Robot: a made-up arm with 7 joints. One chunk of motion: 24 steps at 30 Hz.
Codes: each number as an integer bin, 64 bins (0 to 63) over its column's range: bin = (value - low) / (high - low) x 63, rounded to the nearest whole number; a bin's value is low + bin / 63 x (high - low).
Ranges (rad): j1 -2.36..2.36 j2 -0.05..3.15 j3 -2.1..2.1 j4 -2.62..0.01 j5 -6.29..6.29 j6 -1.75..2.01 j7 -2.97..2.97
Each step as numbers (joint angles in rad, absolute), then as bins.
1 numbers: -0.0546 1.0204 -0.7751 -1.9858 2.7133 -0.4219 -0.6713
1 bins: 31 21 20 15 45 22 24
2 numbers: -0.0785 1.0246 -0.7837 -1.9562 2.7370 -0.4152 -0.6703
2 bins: 30 21 20 16 45 22 24
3 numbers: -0.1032 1.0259 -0.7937 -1.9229 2.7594 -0.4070 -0.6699
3 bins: 30 21 20 17 45 23 24
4 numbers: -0.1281 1.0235 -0.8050 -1.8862 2.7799 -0.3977 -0.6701
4 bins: 30 21 19 18 45 23 24
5 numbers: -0.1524 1.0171 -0.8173 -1.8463 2.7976 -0.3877 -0.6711
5 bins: 29 21 19 19 46 23 24
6 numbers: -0.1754 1.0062 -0.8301 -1.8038 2.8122 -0.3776 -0.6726
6 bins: 29 21 19 20 46 23 24
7 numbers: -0.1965 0.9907 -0.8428 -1.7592 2.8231 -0.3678 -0.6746
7 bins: 29 20 19 21 46 23 24
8 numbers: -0.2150 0.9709 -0.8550 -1.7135 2.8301 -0.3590 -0.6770
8 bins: 29 20 19 22 46 23 24
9 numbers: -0.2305 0.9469 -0.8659 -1.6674 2.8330 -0.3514 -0.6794
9 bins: 28 20 19 23 46 23 24
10 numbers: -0.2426 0.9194 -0.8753 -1.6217 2.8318 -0.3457 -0.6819
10 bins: 28 19 18 24 46 24 24
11 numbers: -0.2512 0.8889 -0.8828 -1.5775 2.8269 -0.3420 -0.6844
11 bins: 28 18 18 25 46 24 24
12 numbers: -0.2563 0.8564 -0.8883 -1.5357 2.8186 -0.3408 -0.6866
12 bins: 28 18 18 26 46 24 24
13 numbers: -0.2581 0.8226 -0.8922 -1.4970 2.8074 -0.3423 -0.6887
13 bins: 28 17 18 27 46 24 24
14 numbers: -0.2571 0.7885 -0.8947 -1.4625 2.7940 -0.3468 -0.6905
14 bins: 28 17 18 28 45 24 24
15 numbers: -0.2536 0.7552 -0.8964 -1.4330 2.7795 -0.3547 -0.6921
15 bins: 28 16 18 28 45 23 24
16 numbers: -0.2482 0.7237 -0.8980 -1.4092 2.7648 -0.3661 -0.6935
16 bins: 28 15 18 29 45 23 24
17 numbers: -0.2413 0.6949 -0.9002 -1.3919 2.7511 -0.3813 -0.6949
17 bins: 28 15 18 29 45 23 24
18 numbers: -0.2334 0.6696 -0.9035 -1.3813 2.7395 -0.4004 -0.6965
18 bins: 28 14 18 30 45 23 24
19 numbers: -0.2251 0.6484 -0.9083 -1.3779 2.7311 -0.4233 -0.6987
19 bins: 28 14 18 30 45 22 24
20 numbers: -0.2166 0.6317 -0.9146 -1.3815 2.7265 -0.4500 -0.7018
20 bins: 29 13 18 30 45 22 24
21 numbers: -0.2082 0.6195 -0.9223 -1.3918 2.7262 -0.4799 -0.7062
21 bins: 29 13 18 29 45 21 24
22 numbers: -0.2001 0.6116 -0.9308 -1.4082 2.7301 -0.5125 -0.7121
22 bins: 29 13 18 29 45 21 24
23 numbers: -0.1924 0.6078 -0.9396 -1.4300 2.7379 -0.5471 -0.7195
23 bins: 29 13 17 29 45 20 24
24 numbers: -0.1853 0.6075 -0.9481 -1.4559 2.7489 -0.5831 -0.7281
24 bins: 29 13 17 28 45 20 24
